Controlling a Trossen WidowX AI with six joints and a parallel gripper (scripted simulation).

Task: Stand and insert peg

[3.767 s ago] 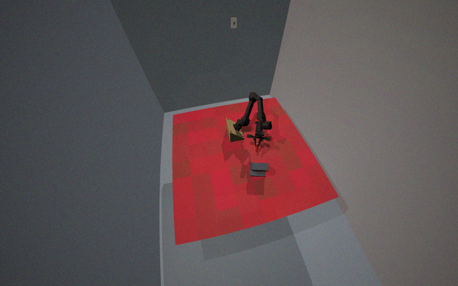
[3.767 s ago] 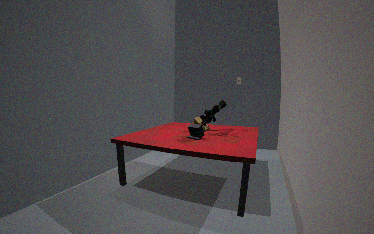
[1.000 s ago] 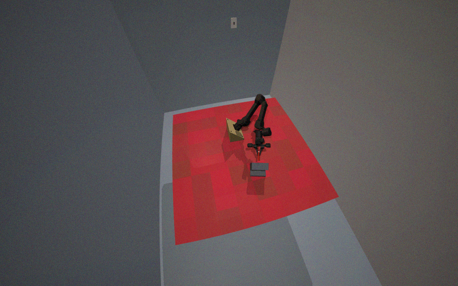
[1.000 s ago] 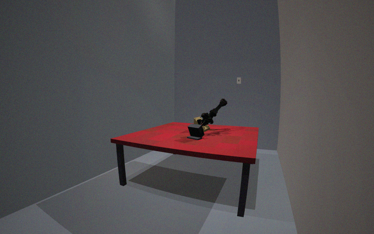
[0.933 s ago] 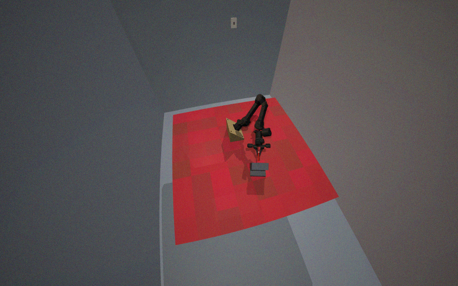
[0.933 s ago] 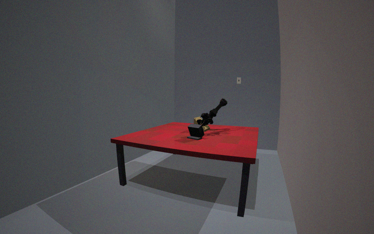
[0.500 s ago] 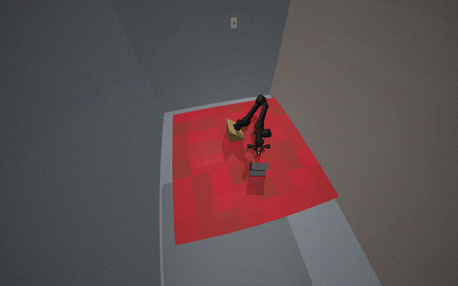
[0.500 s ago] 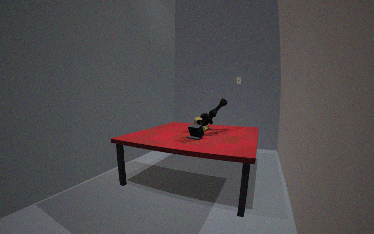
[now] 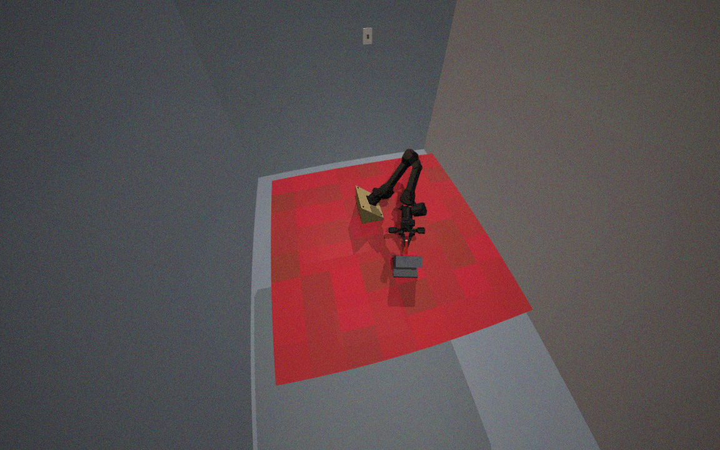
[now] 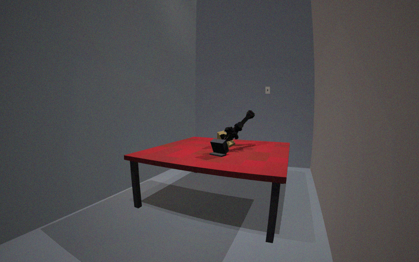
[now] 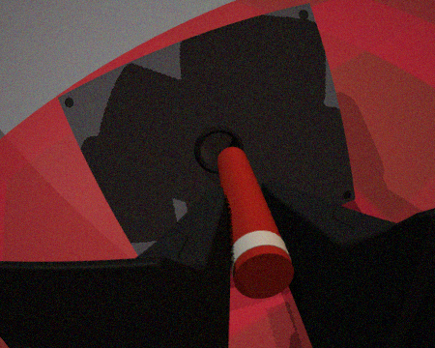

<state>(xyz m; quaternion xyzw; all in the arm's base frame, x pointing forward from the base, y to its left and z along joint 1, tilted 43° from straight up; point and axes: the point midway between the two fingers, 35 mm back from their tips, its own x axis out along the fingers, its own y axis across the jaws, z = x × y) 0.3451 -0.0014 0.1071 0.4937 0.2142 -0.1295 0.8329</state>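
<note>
The grey sloped panel lies 7 cm ahead of my gripper tip, 2 cm to the right of it and 3 cm below it. Round my gripper tip: red peg (1 cm behind, 1 cm to the left, 1 cm above).
</note>
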